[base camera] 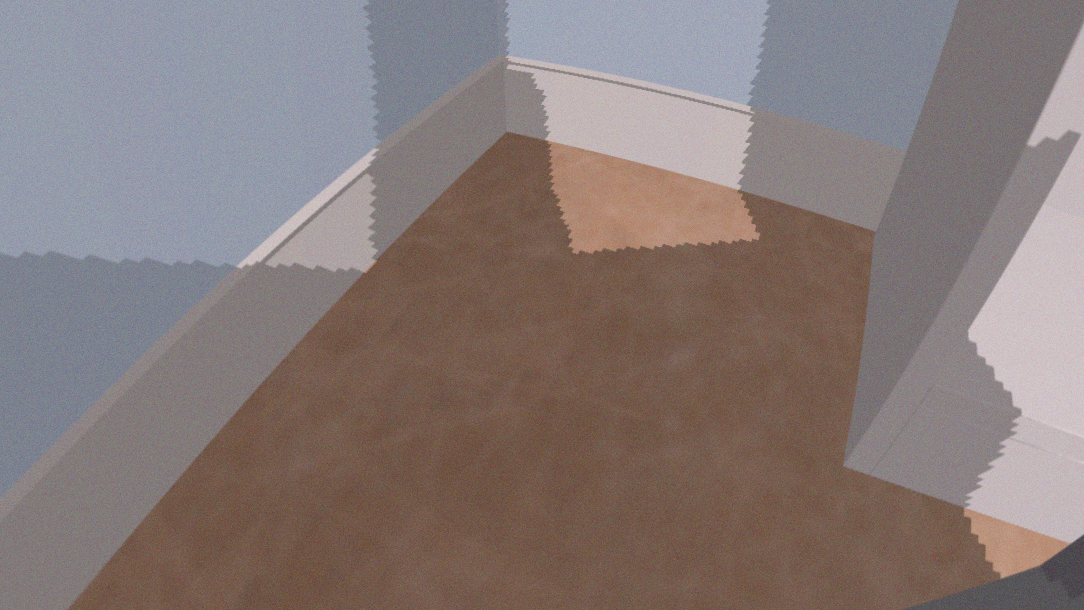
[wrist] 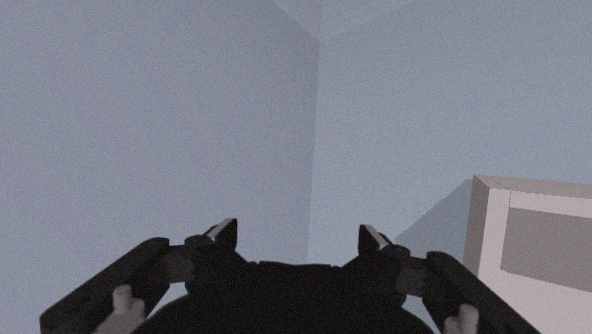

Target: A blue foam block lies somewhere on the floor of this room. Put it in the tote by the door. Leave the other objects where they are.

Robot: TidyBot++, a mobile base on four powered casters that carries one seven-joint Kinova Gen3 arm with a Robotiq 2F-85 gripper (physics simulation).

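Frame: origin at the arm's base, x ahead, y left, z up, level; centimetres.
Seen in the pictures: gripper, fingertip midpoint: point(wrist: 297, 234).
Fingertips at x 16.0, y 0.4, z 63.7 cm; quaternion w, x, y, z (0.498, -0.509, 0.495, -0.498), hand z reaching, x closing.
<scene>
A point is followed by its place in that frame.
My gripper point(wrist: 297, 234) {x 16.0, y 0.4, z 63.7 cm} is open in the wrist view, with no object between its fingertips, and it faces the blue-grey walls where they meet in a corner. The blue foam block does not show in the base camera view or the wrist view. The tote and the door do not show in either view.
Brown floor point(base camera: 568, 379) {x 38.0, y -4.5, z -39.6 cm} stretches to a corner between walls with a pale baseboard point(base camera: 644, 113) {x 65.5, y -16.3, z -33.7 cm}. A white piece of furniture point(base camera: 1015, 326) {x 29.8, y -32.9, z -29.6 cm} stands at the right in the base view. A white open-fronted unit point(wrist: 496, 230) {x 27.0, y -23.0, z 61.4 cm} is at the right in the wrist view.
</scene>
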